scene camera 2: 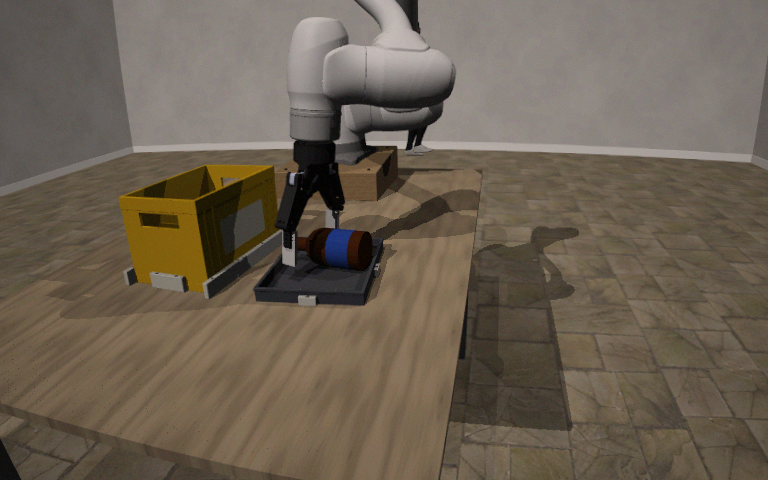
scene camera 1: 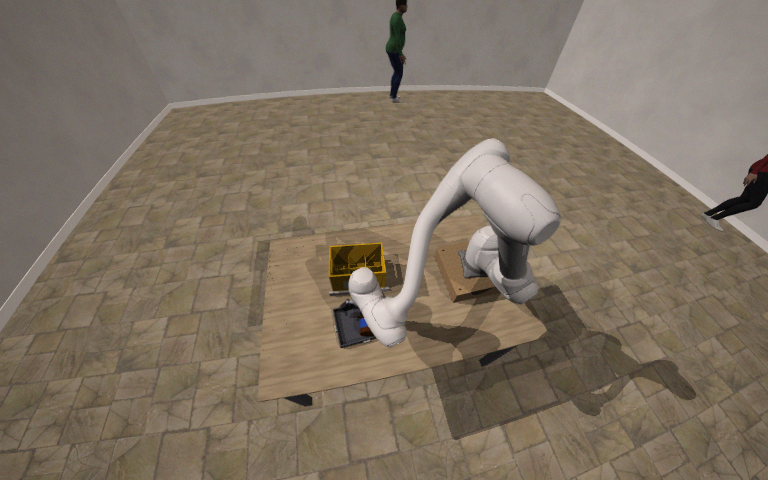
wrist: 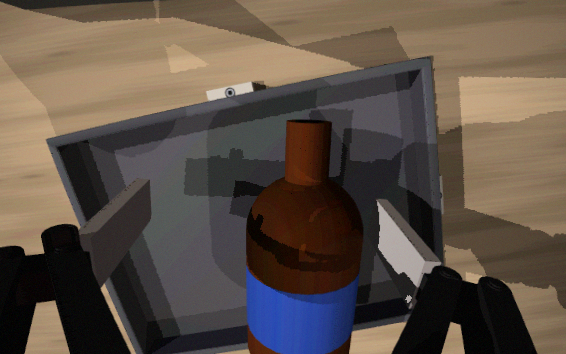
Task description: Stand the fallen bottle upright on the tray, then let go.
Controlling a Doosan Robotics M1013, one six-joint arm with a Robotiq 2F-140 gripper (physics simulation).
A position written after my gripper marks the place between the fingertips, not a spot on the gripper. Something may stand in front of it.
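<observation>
You can see my gripper (scene camera 2: 312, 251), and that same gripper is visible here too (wrist: 263, 208).
</observation>
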